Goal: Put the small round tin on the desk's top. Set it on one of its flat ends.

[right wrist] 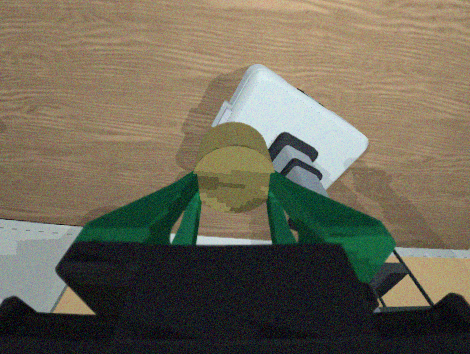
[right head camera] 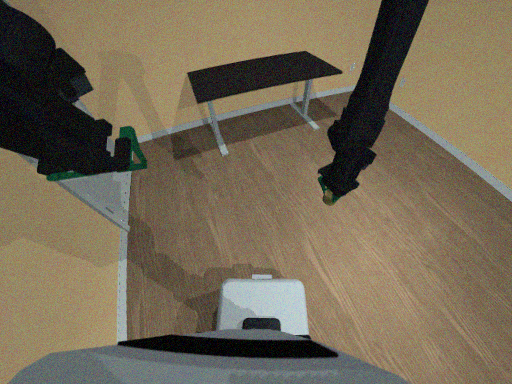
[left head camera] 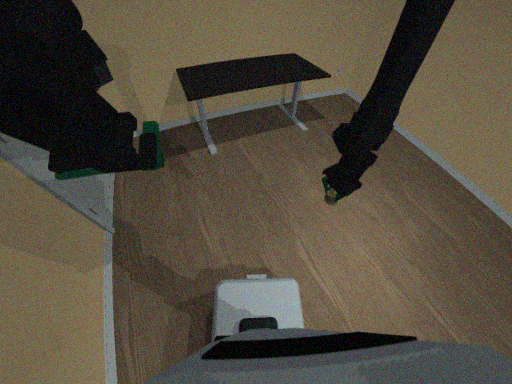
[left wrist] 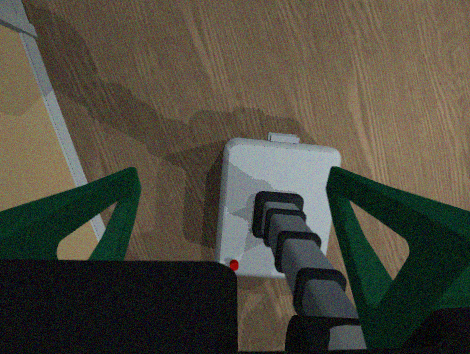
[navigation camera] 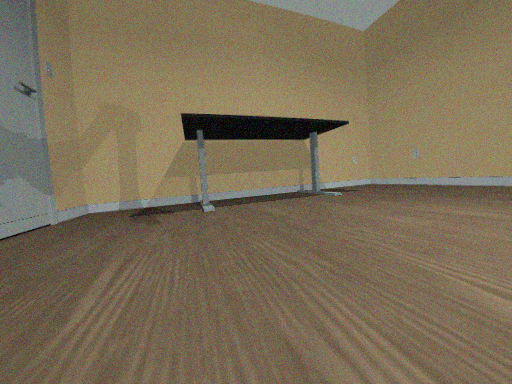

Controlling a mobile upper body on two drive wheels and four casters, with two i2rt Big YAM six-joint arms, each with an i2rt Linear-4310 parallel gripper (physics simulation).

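Frame: origin at the left arm's base, x ahead, y left, z up, level; millimetres.
Where they show: left gripper, fingertip midpoint: (right head camera: pixel 121 167) (left head camera: pixel 135 166) (left wrist: pixel 233 177); right gripper, fingertip midpoint: (right wrist: pixel 233 177) (right head camera: pixel 329 197) (left head camera: pixel 331 197).
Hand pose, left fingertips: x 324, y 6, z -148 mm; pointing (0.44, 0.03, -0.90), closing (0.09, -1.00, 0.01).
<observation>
After its pixels a point has its place.
The small round tin (left head camera: pixel 330 198) @(y -448, x 425, z -411 mm) (right head camera: pixel 328 199) @(y -449, x 422, z -412 mm) (right wrist: pixel 234 175) @(y -468, x 443, z -408 mm) is yellow-brown and sits between the fingertips of my right gripper (right wrist: pixel 233 177) @(y -459, x 437, z -422 mm), which is shut on it. In the right wrist view one flat end of the tin faces the camera. The tin is held in the air above the wooden floor, well away from the desk. The desk (left head camera: pixel 250 75) @(y -213, x 2108, z -690 mm) (right head camera: pixel 262 75) @(y -245, x 2106, z -690 mm) (navigation camera: pixel 260 127) @(y -222, x 2098, z -715 mm) has a dark top and grey legs and stands against the far wall. My left gripper (left wrist: pixel 233 177) @(y 6, x 324, z -148 mm) is open, with nothing between its green fingers, and is far from the tin.
The white robot base (left head camera: pixel 257 300) @(y -224, x 196, z -1150 mm) (right head camera: pixel 263 300) @(y -235, x 197, z -1150 mm) (left wrist: pixel 280 170) @(y -217, x 202, z -1150 mm) (right wrist: pixel 295 115) @(y -405, x 95, z -1150 mm) shows below the arms. A pale door (navigation camera: pixel 22 150) @(y 1279, x 1364, z -897 mm) stands at the left in the navigation view. Yellow walls with white baseboard (left head camera: pixel 450 172) @(y -2711, x 1414, z -1390 mm) bound the wooden floor at both sides.
</observation>
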